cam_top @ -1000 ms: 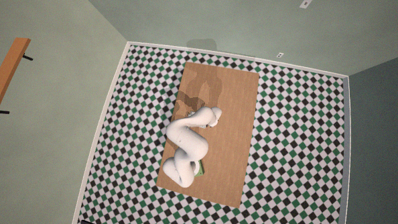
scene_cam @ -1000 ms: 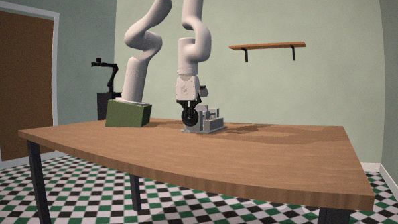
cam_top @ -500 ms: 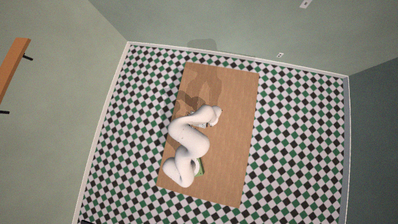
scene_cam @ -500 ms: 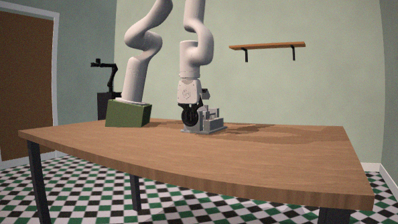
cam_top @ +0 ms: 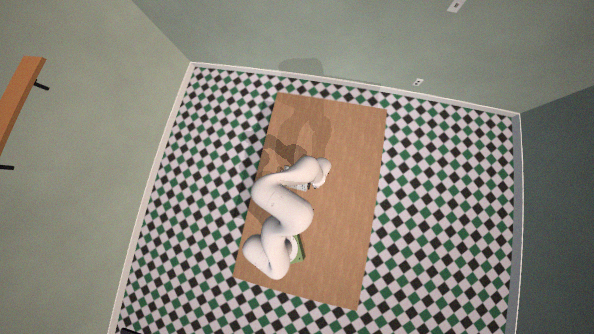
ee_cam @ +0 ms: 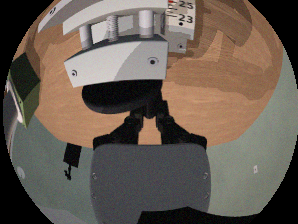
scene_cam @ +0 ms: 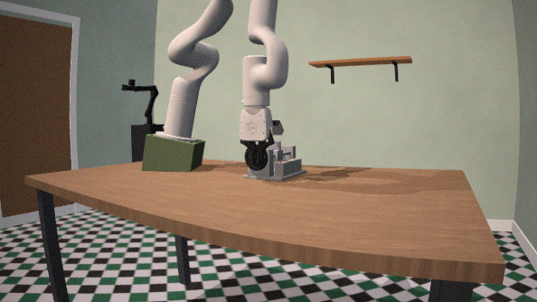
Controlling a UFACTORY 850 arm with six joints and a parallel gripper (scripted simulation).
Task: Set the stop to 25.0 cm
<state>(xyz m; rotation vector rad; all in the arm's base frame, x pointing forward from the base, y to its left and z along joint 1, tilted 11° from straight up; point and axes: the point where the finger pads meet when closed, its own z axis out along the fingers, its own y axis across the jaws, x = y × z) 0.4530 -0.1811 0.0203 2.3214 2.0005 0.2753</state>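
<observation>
My hand is 2 cm to the right of the handwheel.
</observation>
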